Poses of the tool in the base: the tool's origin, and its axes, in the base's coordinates. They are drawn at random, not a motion.
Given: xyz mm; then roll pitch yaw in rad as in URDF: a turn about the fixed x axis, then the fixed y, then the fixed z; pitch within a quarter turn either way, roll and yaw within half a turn.
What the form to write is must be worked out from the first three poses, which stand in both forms.
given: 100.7, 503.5, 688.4, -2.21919, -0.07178, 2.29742
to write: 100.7, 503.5, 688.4, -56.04, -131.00, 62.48
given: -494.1, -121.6, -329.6, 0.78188, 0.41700, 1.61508
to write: -494.1, -121.6, -329.6, 15.35, 51.62, 76.99
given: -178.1, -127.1, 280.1, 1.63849, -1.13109, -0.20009
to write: -178.1, -127.1, 280.1, 76.28, -56.25, 43.87
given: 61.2, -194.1, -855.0, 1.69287, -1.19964, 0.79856
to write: 61.2, -194.1, -855.0, 106.65, -15.56, 89.82
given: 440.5, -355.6, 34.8, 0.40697, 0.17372, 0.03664
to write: 440.5, -355.6, 34.8, 23.07, 10.24, 0.04
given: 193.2, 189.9, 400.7, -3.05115, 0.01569, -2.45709
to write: 193.2, 189.9, 400.7, -59.44, 167.01, -7.09
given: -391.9, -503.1, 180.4, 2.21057, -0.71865, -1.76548
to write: -391.9, -503.1, 180.4, 56.48, -103.00, -17.26
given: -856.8, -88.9, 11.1, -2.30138, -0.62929, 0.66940
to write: -856.8, -88.9, 11.1, -109.85, -57.06, -19.68
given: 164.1, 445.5, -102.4, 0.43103, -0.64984, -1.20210
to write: 164.1, 445.5, -102.4, -1.13, -45.66, -57.38
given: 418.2, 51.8, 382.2, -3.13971, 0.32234, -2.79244
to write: 418.2, 51.8, 382.2, -28.07, 159.28, 4.42
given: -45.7, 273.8, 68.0, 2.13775, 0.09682, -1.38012
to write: -45.7, 273.8, 68.0, 102.74, -80.31, -50.41
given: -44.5, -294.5, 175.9, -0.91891, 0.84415, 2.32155
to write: -44.5, -294.5, 175.9, -81.55, -36.79, 134.65
